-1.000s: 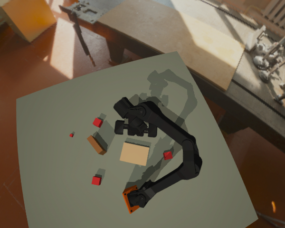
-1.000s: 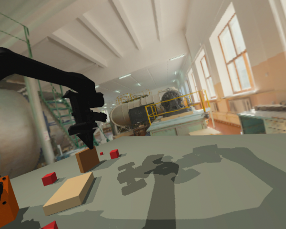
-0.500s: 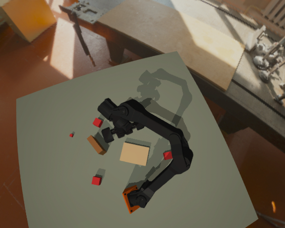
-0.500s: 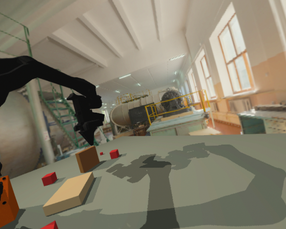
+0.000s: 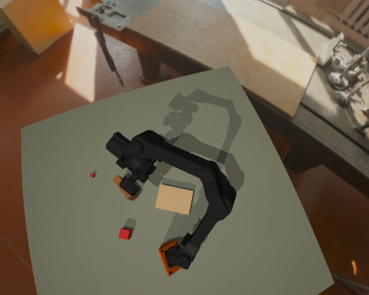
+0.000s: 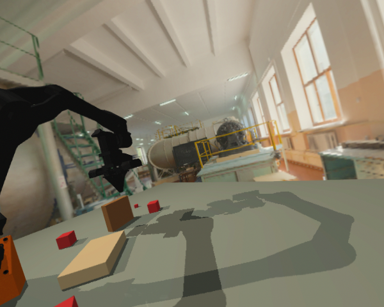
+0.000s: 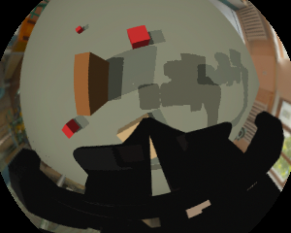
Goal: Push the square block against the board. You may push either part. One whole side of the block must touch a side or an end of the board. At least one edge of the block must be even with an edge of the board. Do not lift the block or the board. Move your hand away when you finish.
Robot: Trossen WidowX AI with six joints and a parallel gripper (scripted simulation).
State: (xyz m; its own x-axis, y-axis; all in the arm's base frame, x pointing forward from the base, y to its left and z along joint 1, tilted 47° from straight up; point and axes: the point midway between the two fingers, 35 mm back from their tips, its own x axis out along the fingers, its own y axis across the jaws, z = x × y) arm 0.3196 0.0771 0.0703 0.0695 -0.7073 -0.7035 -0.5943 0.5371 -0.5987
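Now: gripper tip 11 cm to the right of the brown square block, 9 cm above it and 1 cm past it. Also, from my gripper tip: tiny red cube (26 cm to the left, 14 cm below, 10 cm ahead); tan board (13 cm below, 11 cm behind, 8 cm to the right).
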